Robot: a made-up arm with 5 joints. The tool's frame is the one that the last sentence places. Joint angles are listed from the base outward.
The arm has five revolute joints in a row. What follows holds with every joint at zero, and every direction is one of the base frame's.
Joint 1 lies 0.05 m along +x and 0.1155 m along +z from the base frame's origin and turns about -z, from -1.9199 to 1.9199 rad.
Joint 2 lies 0.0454 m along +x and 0.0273 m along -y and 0.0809 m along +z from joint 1 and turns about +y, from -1.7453 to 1.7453 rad.
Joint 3 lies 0.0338 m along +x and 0.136 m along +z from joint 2 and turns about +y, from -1.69 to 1.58 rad.
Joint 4 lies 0.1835 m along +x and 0.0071 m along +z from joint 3 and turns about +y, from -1.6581 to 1.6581 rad.
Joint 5 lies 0.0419 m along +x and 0.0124 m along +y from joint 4 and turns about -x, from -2.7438 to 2.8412 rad.
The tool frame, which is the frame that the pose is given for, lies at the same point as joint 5; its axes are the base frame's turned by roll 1.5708, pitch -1.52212 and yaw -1.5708 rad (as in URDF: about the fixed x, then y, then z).
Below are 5 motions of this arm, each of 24 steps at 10 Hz.
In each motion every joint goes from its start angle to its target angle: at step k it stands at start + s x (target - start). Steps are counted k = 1, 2, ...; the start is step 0. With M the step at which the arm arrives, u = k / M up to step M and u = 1 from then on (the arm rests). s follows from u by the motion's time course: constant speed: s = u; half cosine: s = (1 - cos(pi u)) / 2; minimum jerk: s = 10 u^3 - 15 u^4 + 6 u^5.
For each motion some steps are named. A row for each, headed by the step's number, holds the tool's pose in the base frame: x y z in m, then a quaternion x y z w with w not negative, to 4 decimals.
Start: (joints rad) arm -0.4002 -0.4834 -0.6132 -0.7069 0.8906
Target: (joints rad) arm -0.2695 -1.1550 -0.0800 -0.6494 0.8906
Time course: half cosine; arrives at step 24
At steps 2, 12, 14, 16, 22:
2: 0.1276 0.0165 0.5396 0.2187 0.9688 0.0678 0.0950
12: 0.0772 -0.0063 0.5258 0.2485 0.9590 0.0756 0.1133
14: 0.0643 -0.0110 0.5197 0.2564 0.9562 0.0774 0.1182
16: 0.0527 -0.0148 0.5133 0.2637 0.9535 0.0791 0.1229
22: 0.0318 -0.0205 0.4989 0.2778 0.9480 0.0822 0.1320

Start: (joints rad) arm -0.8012 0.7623 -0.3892 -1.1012 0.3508
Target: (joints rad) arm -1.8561 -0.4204 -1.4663 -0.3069 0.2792
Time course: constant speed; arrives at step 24
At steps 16, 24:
16: 0.0742 0.1400 0.5440 -0.5838 0.8091 0.0517 0.0428
24: 0.0833 -0.0605 0.5406 -0.6913 0.6544 0.2647 0.1542

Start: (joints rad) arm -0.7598 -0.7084 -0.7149 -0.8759 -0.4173
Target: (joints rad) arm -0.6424 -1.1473 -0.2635 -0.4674 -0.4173
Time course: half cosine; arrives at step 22
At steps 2, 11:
2: 0.0412 -0.0288 0.5352 -0.5375 0.7662 0.0511 0.3485
11: 0.0269 -0.0390 0.5238 -0.5326 0.8067 0.0300 0.2543

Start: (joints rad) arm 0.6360 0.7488 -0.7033 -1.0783 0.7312
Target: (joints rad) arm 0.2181 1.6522 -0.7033 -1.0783 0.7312
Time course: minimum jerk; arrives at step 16
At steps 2, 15, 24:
2: 0.3399 -0.2295 0.3031 -0.5868 -0.7624 0.0073 0.2727
15: 0.3716 -0.0869 0.0126 -0.3276 -0.6769 0.1514 0.6415
24: 0.3713 -0.0865 0.0121 -0.3270 -0.6764 0.1519 0.6422

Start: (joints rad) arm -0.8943 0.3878 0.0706 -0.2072 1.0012
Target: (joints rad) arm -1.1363 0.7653 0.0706 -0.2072 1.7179
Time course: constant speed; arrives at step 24
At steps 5, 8, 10, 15, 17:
5: 0.2600 0.2649 0.2013 -0.0456 -0.5796 0.6947 0.4235
8: 0.2518 0.2711 0.1875 -0.0607 -0.5588 0.7307 0.3875
10: 0.2461 0.2747 0.1783 -0.0701 -0.5445 0.7535 0.3618
15: 0.2308 0.2822 0.1555 -0.0910 -0.5076 0.8055 0.2920
17: 0.2244 0.2846 0.1464 -0.0984 -0.4924 0.8241 0.2620

